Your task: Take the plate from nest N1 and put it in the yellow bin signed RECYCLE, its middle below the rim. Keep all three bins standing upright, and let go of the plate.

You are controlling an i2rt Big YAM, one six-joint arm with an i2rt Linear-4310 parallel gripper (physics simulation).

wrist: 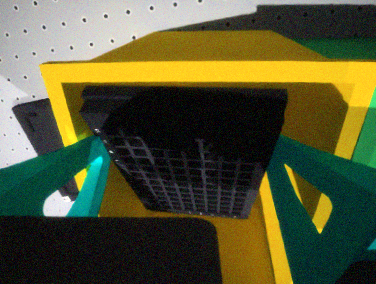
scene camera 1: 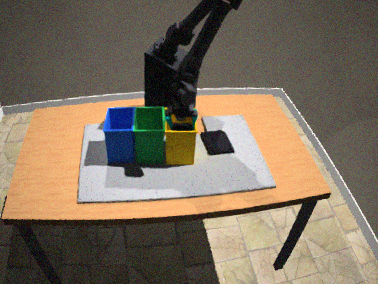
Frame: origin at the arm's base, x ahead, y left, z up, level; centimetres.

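Seen in the pictures: gripper, fingertip midpoint: (wrist: pixel 187 141) (scene camera 1: pixel 182 129); arm's base, origin of the base link: (scene camera 1: pixel 164 53).
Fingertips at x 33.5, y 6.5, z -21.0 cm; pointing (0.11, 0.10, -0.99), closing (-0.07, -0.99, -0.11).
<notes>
Offsets run from my fingertips to a thing's top centre. Level surfaces: height alone.
The black plate (scene camera 1: pixel 184 126) (wrist: pixel 200 165), with its grid of wells, is held between the teal fingers of my gripper (scene camera 1: pixel 182 121) (wrist: pixel 187 141), which is shut on it. The plate is tilted, and in the wrist view it lies within the opening of the yellow bin @[dx -4.4, dy -0.6, dz +2.1 cm] (scene camera 1: pixel 181 148) (wrist: pixel 200 72). How deep its middle is relative to the rim is hard to tell. The fingers reach down at the bin's mouth. The yellow bin, the green bin @[dx -5.7, dy -13.8, dz +2.1 cm] (scene camera 1: pixel 150 148) (wrist: pixel 367 135) and the blue bin @[dx -6.4, dy -26.8, dz +2.1 cm] (scene camera 1: pixel 120 148) stand upright in a row. The RECYCLE sign is not readable.
A flat black nest @[dx -10.3, dy +17.8, dz -14.4 cm] (scene camera 1: pixel 217 142) (wrist: pixel 37 125) lies on the pale perforated board @[dz -15.9 cm] (scene camera 1: pixel 230 175) (wrist: pixel 30 50), to the right of the yellow bin in the scene view. Its label is not readable. The board lies on the wooden table @[dz -17.2 cm] (scene camera 1: pixel 45 165). Dark shadows fall around the bins.
</notes>
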